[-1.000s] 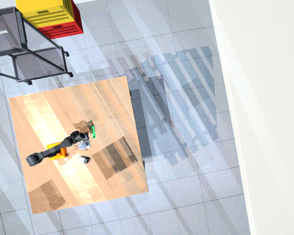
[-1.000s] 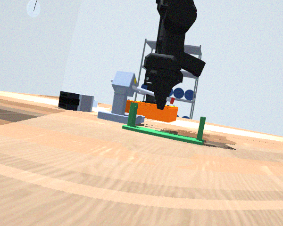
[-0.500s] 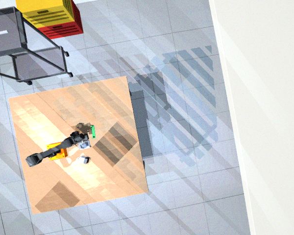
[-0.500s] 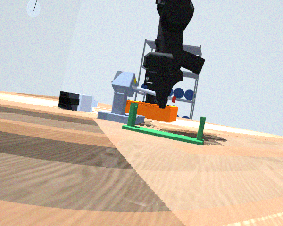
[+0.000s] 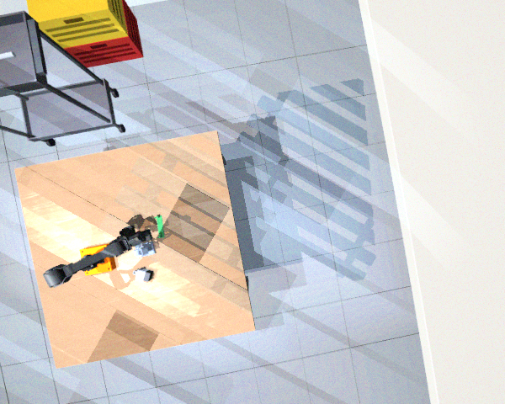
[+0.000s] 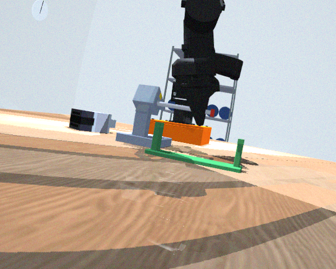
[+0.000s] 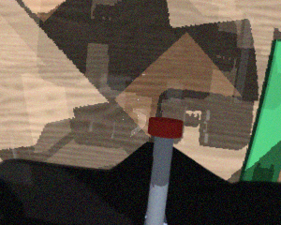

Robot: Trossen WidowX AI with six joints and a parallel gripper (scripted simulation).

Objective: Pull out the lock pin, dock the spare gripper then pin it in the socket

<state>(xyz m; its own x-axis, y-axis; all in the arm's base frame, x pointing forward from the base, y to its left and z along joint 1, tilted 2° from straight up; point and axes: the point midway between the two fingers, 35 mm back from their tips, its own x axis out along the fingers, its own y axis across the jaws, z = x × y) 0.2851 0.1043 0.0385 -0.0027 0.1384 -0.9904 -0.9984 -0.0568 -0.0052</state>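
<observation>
Now: gripper tip 100 mm short of the green cradle, 20 mm to the right of it and 30 mm above it. From my gripper tip the other things lie so: spare gripper (50 mm behind, 250 mm to the right, 30 mm below); then mount (10 mm behind, 100 mm to the right).
</observation>
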